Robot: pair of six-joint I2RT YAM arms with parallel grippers.
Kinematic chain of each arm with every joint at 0, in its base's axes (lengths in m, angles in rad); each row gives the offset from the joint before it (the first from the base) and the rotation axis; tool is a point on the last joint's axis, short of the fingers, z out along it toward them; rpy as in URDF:
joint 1: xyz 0 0 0.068 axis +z
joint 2: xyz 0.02 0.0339 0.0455 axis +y
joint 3: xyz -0.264 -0.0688 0 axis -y
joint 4: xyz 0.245 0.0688 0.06 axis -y
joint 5: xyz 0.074 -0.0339 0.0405 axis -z
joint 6: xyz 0.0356 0 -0.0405 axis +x
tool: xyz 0 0 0 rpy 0 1.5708 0
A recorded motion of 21 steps. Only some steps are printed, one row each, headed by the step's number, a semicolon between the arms.
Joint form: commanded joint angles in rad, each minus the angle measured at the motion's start. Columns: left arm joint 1, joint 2, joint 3, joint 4, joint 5, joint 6; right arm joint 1, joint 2, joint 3, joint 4, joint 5, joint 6.
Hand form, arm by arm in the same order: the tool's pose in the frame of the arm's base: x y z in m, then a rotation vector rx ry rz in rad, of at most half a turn. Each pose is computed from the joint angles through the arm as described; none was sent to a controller.
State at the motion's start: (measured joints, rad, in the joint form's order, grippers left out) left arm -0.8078 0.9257 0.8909 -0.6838 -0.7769 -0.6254; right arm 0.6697 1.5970 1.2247 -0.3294 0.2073 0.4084
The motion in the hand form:
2: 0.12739 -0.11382 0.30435 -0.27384 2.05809 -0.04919; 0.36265 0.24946 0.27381 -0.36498 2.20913 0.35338
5: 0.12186 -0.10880 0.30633 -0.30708 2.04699 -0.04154; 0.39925 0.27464 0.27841 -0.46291 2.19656 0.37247
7: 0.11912 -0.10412 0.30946 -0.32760 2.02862 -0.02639; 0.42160 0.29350 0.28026 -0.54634 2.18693 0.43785
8: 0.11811 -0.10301 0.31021 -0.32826 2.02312 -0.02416; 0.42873 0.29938 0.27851 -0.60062 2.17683 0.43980
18: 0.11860 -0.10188 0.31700 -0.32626 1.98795 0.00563; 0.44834 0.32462 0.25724 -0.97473 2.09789 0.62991
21: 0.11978 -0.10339 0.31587 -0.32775 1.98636 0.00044; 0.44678 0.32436 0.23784 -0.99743 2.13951 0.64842
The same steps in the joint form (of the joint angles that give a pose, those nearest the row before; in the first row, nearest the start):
2: -0.0727 -0.0420 -0.0242 -0.0754 -0.0315 -0.1644; -0.0591 0.2893 0.3240 0.0182 -0.1075 -0.1749
5: -0.0834 -0.0635 -0.0197 -0.1198 -0.0590 -0.2044; -0.0638 0.4673 0.5939 -0.0738 -0.1611 -0.2408
7: -0.0820 -0.0804 -0.0135 -0.1429 -0.0836 -0.2137; -0.0638 0.6003 0.8078 -0.1535 -0.2391 -0.2763
8: -0.0834 -0.0865 -0.0135 -0.1460 -0.0897 -0.2121; -0.0638 0.6482 0.8807 -0.1826 -0.2608 -0.3144
18: -0.0820 -0.0866 0.0049 -0.1415 -0.1282 -0.1830; -0.0638 0.8542 1.1685 -0.3210 -0.5356 -0.5203
21: -0.0820 -0.0820 0.0003 -0.1277 -0.1267 -0.1830; -0.0637 0.8527 1.1026 -0.3042 -0.5555 -0.5234

